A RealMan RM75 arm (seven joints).
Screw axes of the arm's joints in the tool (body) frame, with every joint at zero. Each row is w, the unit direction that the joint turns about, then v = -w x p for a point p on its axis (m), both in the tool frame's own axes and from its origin. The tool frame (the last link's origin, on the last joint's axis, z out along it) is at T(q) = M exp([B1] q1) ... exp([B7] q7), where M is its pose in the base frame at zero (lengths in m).
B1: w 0 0 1 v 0 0 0
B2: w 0 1 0 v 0.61 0 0
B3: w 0 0 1 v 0 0 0
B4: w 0 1 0 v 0.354 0 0
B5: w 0 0 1 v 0 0 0
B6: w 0 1 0 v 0.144 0 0
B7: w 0 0 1 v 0 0 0
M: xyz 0 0 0.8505 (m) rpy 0 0 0 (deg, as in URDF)
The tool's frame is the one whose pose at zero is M.
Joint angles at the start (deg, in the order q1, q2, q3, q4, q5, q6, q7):
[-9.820 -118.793 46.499 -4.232 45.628 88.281 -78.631]
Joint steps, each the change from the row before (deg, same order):
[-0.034 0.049 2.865 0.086 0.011 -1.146 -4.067]
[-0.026 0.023 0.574 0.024 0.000 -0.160 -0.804]
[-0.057 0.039 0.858 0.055 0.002 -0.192 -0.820]
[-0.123 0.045 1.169 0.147 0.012 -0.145 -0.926]
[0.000 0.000 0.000 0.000 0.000 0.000 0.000]
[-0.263 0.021 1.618 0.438 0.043 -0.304 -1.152]
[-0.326 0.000 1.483 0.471 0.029 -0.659 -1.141]
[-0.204 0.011 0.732 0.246 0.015 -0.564 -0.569]
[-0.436 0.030 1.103 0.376 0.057 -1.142 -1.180]
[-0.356 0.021 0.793 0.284 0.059 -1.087 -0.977]
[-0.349 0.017 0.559 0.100 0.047 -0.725 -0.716]
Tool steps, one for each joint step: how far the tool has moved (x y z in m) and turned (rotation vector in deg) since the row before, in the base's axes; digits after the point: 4 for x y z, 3 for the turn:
[0.0005 -0.0009 -0.0067 -3.513 -3.315 -0.091]
[0.0002 -0.0001 -0.0011 -0.663 -0.639 -0.076]
[0.0005 0.0001 -0.0015 -0.913 -0.568 -0.226]
[0.0012 0.0005 -0.0018 -1.142 -0.570 -0.519]
[0.0000 0.0000 0.0000 0.000 0.000 0.000]
[0.0021 0.0020 -0.0023 -1.541 -0.540 -0.899]
[0.0016 0.0025 -0.0026 -1.573 -0.450 -0.594]
[0.0004 0.0016 -0.0015 -0.877 -0.134 -0.135]
[0.0004 0.0032 -0.0025 -1.525 -0.383 -0.014]
[-0.0001 0.0026 -0.0021 -1.232 -0.283 0.203]
[0.0003 0.0021 -0.0017 -0.902 -0.265 0.099]

